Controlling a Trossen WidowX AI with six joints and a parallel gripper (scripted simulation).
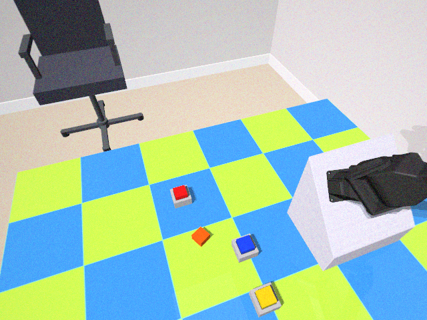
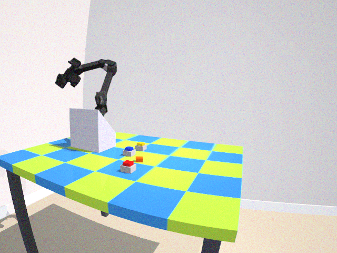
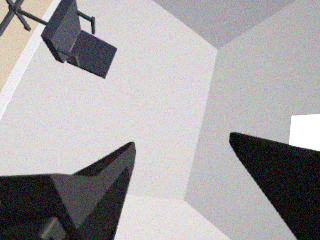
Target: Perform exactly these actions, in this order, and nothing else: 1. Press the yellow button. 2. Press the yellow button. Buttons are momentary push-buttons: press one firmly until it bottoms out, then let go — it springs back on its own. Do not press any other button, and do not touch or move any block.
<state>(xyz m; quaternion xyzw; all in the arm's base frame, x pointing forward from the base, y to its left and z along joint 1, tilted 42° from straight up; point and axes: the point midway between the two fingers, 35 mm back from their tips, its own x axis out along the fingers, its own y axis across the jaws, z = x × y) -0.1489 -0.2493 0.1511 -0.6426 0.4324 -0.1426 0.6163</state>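
My gripper tip is 35 cm short of the yellow button, 25 cm to the right of it and 41 cm above it. From my gripper tip the other things lie so: red button 49 cm ahead, 4 cm to the right, 41 cm below; blue button 36 cm ahead, 14 cm to the left, 41 cm below; orange block 46 cm ahead, 9 cm to the left, 43 cm below.
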